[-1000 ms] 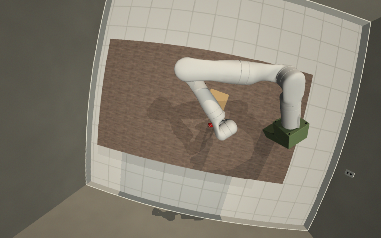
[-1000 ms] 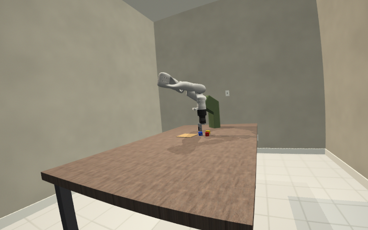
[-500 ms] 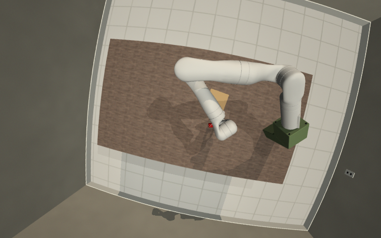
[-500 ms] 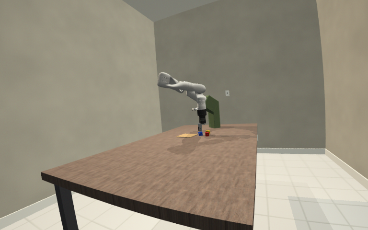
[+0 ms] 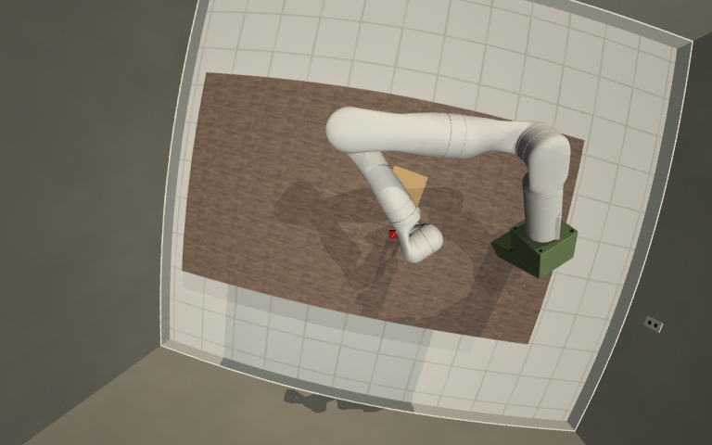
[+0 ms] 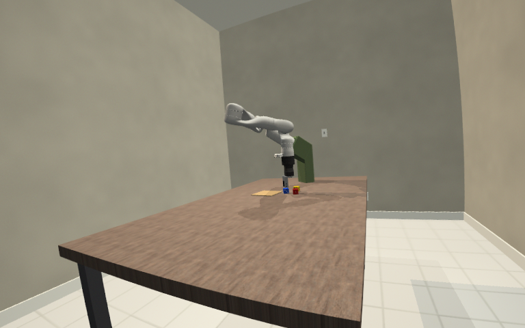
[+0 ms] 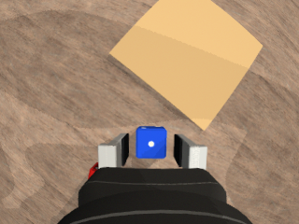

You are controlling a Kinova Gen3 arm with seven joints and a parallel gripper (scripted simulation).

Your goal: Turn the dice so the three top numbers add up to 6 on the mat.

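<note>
Now: the blue die 4 cm below my hand. Round my hand: yellow die (6 cm to the left, 5 cm behind, 4 cm below); then tan mat (12 cm to the right, 5 cm below, 1 cm behind); then red die (6 cm to the left, 4 cm below, 3 cm ahead).
</note>
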